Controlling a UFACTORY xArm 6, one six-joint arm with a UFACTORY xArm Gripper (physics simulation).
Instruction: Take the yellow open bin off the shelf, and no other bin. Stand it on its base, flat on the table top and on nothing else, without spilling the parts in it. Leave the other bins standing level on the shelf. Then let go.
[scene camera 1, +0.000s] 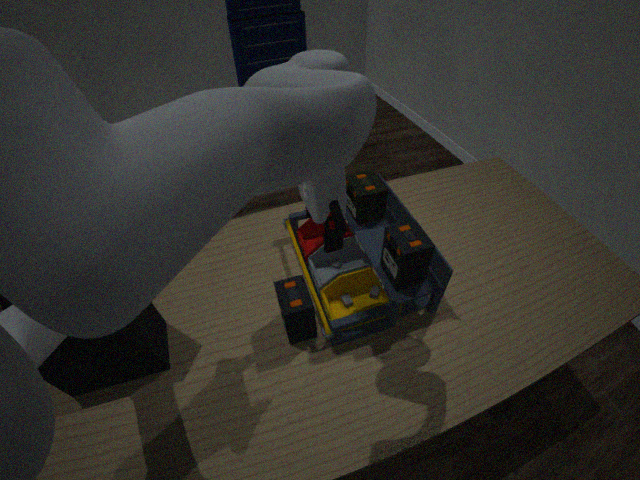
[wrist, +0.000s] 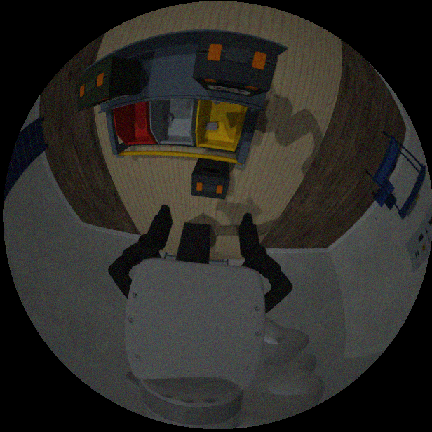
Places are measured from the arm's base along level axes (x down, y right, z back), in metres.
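Pixels of known places: gripper, fingertip midpoint: (scene camera 1: 323, 231).
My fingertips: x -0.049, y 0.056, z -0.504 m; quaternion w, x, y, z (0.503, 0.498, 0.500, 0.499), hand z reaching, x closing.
Observation:
Behind a point stands the place of what it marks.
The yellow open bin (scene camera 1: 355, 282) @(z -0.595, x 0.196, y 0.011 m) (wrist: 220, 136) stands at one end of the lower front row of the blue-grey shelf (scene camera 1: 371, 240) @(z -0.663, x 0.136, y -0.053 m) (wrist: 170, 75), with small grey parts (scene camera 1: 346, 299) @(z -0.560, x 0.214, y 0.038 m) (wrist: 212, 126) in it. Beside it are the grey bin (scene camera 1: 336, 263) @(z -0.581, x 0.219, y -0.081 m) (wrist: 175, 132) and, at the far end, the red bin (scene camera 1: 309, 238) @(z -0.545, x 0.229, y -0.207 m) (wrist: 132, 125). A yellow rail (scene camera 1: 303, 264) @(z -0.489, x 0.173, y -0.071 m) (wrist: 175, 155) runs along the front. My gripper (scene camera 1: 321, 230) @(z -0.504, x -0.049, y 0.056 m) (wrist: 205, 216) is open and empty, above the shelf's front side; its near finger overlaps the grey and red bins in the scene view. The far finger is mostly hidden there.
A dark case with orange clasps (scene camera 1: 298, 317) @(z -0.429, x 0.128, y 0.097 m) (wrist: 210, 172) stands on the wooden table (scene camera 1: 516, 232) @(z -1.168, x 0.238, y 0.000 m) (wrist: 300, 65), close before the rail by the yellow bin. Two more cases (scene camera 1: 410, 260) @(z -0.664, x 0.039, y 0.108 m) (wrist: 240, 67) (scene camera 1: 368, 206) @(z -0.680, x 0.080, y -0.115 m) (wrist: 115, 82) stand behind the bins. A black block (scene camera 1: 113, 361) @(z -0.027, x 0.140, y 0.072 m) (wrist: 195, 242) is near the arm.

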